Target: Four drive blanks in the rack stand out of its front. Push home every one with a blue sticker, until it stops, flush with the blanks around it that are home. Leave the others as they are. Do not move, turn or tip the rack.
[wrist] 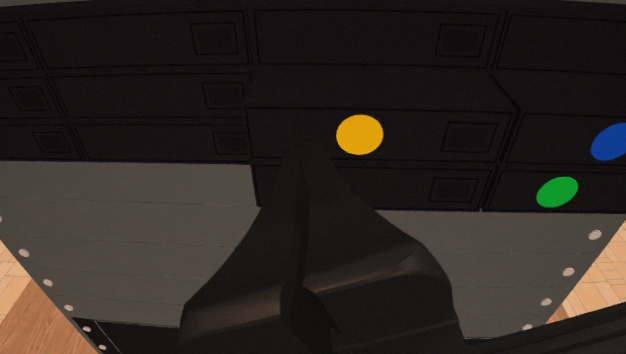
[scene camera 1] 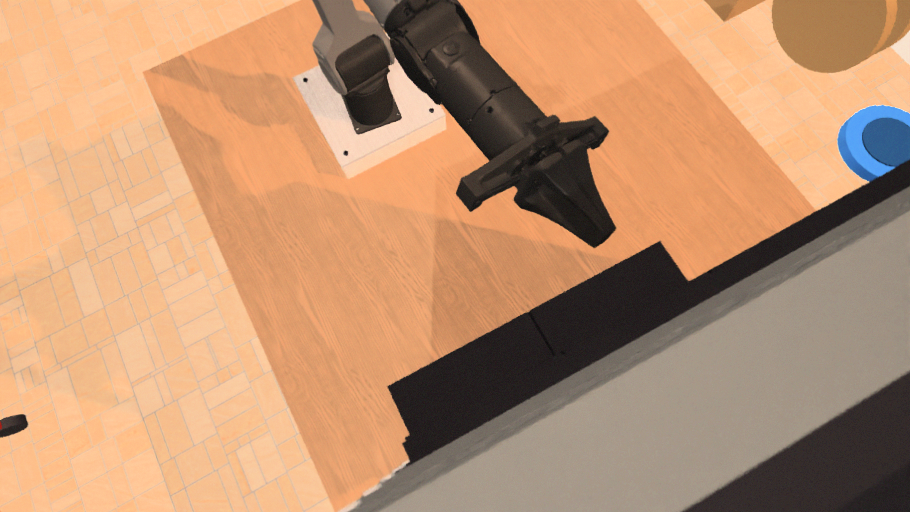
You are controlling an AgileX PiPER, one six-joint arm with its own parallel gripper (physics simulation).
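Note:
The rack (scene camera 1: 668,407) (wrist: 125,220) has blanks standing out of its front. The upper left protruding blank (scene camera 1: 604,312) (wrist: 410,132) has a yellow sticker (wrist: 359,134). The upper right one (scene camera 1: 470,382) (wrist: 550,135) has a blue sticker (wrist: 610,142). The lower right one (wrist: 515,187) has a green sticker (wrist: 557,192). The lower left one (wrist: 400,187) is partly hidden by my fingers; no sticker shows on its visible part. My gripper (scene camera 1: 601,240) (wrist: 311,164) is shut and empty, with its tips before the left pair. A gap shows in the scene view.
Other dark blanks (wrist: 150,37) sit recessed above and left of the protruding ones. The arm's white base plate (scene camera 1: 394,140) is on the wooden surface (scene camera 1: 318,273). A blue round object (scene camera 1: 852,143) and a brown round one (scene camera 1: 827,31) stand at the right.

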